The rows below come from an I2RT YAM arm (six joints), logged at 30 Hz.
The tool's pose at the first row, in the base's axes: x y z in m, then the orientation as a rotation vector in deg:
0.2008, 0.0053, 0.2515, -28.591, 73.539, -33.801
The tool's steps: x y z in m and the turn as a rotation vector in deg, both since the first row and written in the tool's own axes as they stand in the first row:
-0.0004, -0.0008, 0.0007, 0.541, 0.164, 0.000
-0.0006, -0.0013, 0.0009, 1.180, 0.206, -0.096
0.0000, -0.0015, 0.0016, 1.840, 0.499, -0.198
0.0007, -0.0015, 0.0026, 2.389, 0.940, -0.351
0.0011, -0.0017, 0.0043, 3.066, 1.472, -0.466
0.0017, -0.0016, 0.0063, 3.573, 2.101, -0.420
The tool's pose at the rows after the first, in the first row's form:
0.2013, 0.0050, 0.2525, -28.104, 73.504, -34.186
0.2014, 0.0047, 0.2530, -27.629, 73.300, -34.672
0.2022, 0.0042, 0.2528, -27.079, 73.324, -35.254
0.2033, 0.0038, 0.2525, -26.618, 73.515, -35.857
0.2050, 0.0034, 0.2527, -26.002, 73.751, -36.535
0.2070, 0.0031, 0.2526, -25.394, 74.168, -37.005

